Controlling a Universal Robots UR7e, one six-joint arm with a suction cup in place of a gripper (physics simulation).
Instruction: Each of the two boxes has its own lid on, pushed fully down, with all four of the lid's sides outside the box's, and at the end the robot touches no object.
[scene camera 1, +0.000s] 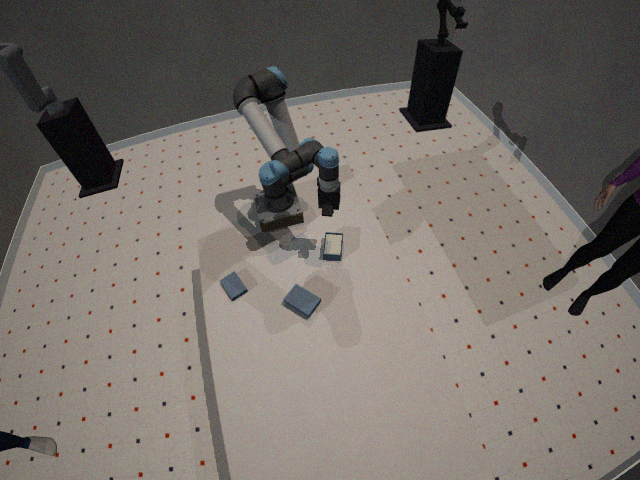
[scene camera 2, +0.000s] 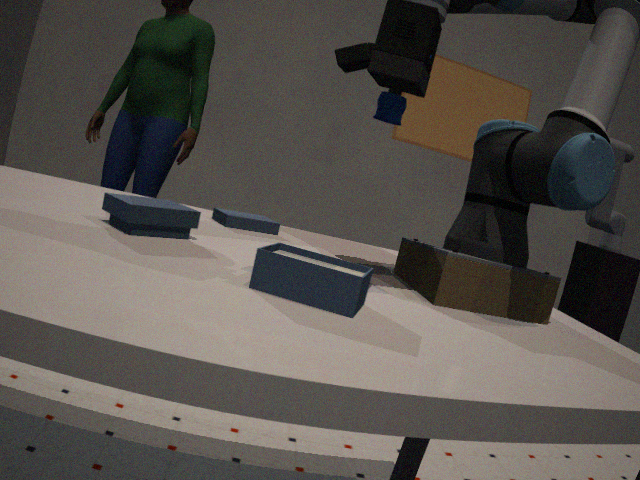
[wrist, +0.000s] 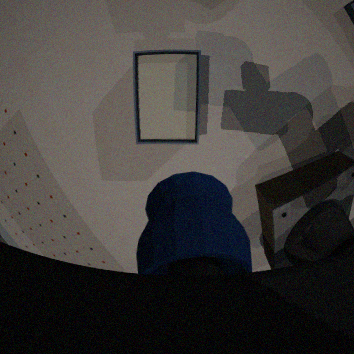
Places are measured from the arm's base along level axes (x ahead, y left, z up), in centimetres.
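Where they show: hand at its tool point: (scene camera 2: 387, 120) (wrist: 189, 211); arm's base at its link origin: (scene camera 1: 279, 201) (scene camera 2: 485, 258) (wrist: 313, 231).
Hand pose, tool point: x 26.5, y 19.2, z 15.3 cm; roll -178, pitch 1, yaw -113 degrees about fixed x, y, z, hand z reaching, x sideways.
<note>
Each offset is from my tool point to the top centre of the thing.
A blue-grey open box @(dx +4.3, dy +0.4, dz -18.0 cm) (scene camera 1: 332, 257) (scene camera 2: 309, 285) (wrist: 168, 142) stands upright near the robot base, its inside cream-coloured. The smaller blue-grey lid @(dx +12.3, dy -48.6, dz -20.4 cm) (scene camera 1: 233, 286) (scene camera 2: 246, 221) lies flat on the table, apart from both boxes. The larger lid @(dx +28.1, dy -20.0, dz -18.2 cm) (scene camera 1: 302, 300) (scene camera 2: 150, 209) sits on the other box @(dx +27.8, dy -19.5, dz -18.5 cm) (scene camera 2: 149, 228), whose lower walls show beneath it. It looks roughly level; whether it is fully down, with all sides outside, I cannot tell. My gripper, a blue suction cup (scene camera 2: 389, 108) (wrist: 192, 220), hangs well above the table near the open box. It is open, with nothing on it.
The robot base block (scene camera 1: 281, 221) (scene camera 2: 473, 286) (wrist: 267, 220) stands beside the open box. Two dark pedestals (scene camera 1: 77, 144) (scene camera 1: 435, 80) carry other arms at the back. People stand around the area; one in green (scene camera 2: 165, 67) is behind the table.
</note>
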